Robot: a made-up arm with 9 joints. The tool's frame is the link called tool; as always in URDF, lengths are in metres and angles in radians.
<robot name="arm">
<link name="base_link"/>
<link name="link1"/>
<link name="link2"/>
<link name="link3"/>
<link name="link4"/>
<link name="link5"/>
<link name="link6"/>
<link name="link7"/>
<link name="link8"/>
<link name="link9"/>
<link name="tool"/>
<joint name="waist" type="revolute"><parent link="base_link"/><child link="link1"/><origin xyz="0.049 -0.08 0.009" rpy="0 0 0"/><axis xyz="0.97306 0.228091 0.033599"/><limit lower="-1.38" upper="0.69"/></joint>
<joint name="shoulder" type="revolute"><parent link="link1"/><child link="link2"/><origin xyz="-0.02 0.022 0.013" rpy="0 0 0"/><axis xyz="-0.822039 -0.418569 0.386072"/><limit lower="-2.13" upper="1.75"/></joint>
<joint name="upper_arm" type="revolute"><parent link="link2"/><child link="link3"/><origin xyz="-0.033 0.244 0.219" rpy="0 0 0"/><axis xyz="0 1 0"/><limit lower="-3.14" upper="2.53"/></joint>
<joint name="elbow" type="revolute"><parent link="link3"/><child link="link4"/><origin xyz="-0.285 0.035 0.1" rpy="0 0 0"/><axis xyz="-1 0 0"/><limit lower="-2.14" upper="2.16"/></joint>
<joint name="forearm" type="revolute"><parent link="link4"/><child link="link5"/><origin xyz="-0.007 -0.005 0.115" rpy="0 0 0"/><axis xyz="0 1 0"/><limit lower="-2.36" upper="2.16"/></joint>
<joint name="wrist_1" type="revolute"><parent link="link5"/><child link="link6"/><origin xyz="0.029 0.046 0.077" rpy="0 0 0"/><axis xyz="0 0 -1"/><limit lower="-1.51" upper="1.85"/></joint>
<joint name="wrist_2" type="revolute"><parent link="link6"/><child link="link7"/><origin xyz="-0.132 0.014 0.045" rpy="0 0 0"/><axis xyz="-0.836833 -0.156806 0.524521"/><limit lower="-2.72" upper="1.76"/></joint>
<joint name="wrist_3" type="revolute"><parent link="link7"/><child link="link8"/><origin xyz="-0.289 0.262 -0.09" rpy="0 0 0"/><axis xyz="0 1 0"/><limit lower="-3.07" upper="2.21"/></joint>
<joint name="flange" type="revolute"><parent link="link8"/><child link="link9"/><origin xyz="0 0.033 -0.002" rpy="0 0 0"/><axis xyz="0 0 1"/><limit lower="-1.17" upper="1.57"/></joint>
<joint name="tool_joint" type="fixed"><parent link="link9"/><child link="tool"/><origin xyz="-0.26 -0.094 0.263" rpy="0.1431 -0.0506 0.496"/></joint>
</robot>
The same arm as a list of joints. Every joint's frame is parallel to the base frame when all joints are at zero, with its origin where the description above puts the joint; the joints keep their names.
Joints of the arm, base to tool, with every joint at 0 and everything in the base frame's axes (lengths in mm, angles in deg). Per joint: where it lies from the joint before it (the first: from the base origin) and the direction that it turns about. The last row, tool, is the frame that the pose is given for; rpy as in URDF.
waist: origin 49 -80 9 axis 0.97306 0.228091 0.033599
shoulder: origin -20 22 13 axis -0.822007 -0.418604 0.386103
upper_arm: origin -33 244 219 axis +y
elbow: origin -285 35 100 axis -x
forearm: origin -7 -5 115 axis +y
wrist_1: origin 29 46 77 axis -z
wrist_2: origin -132 14 45 axis -0.836833 -0.156806 0.524521
wrist_3: origin -289 262 -90 axis +y
flange: origin 0 33 -2 axis +z
tool: origin -260 -94 263 rpy 8.2 -2.9 28.42
Joint limits (deg, base to tool): -79.07..39.53 -122.04..100.27 -179.91..144.96 -122.61..123.76 -135.22..123.76 -86.52..106 -155.84..100.84 -175.9..126.62 -67.04..89.95

